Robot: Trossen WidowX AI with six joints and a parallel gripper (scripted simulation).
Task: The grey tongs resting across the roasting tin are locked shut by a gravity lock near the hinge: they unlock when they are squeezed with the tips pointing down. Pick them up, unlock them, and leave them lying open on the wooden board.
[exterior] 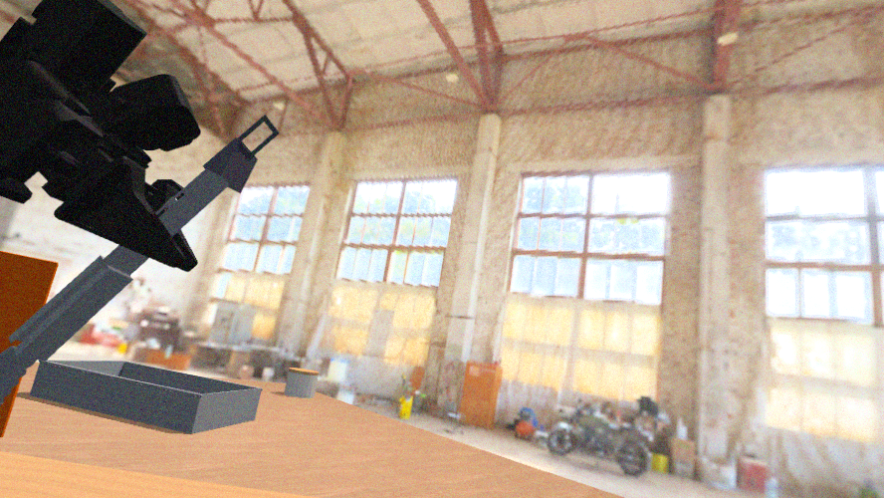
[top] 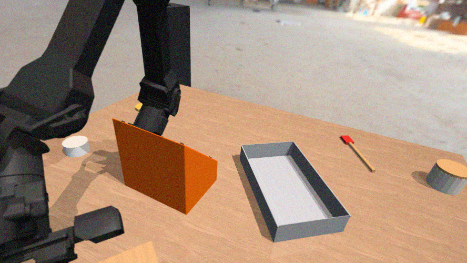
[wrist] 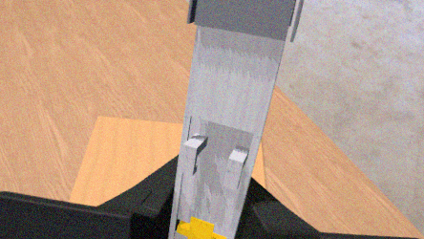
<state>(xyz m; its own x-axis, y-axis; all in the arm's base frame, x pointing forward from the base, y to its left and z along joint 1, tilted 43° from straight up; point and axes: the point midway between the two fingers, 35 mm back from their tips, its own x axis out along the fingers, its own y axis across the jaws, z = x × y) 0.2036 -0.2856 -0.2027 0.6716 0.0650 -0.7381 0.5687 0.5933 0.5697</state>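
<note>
The yellow lock piece is 3 cm behind my gripper tip, 2 cm to the left of it and 2 cm above it. From my gripper tip the other things lie so: grey roasting tin 9 cm ahead, 54 cm to the left, 18 cm below; then white puck 52 cm behind, 35 cm to the left, 19 cm below; then wooden board 1 cm behind, 3 cm to the left, 20 cm below.
</note>
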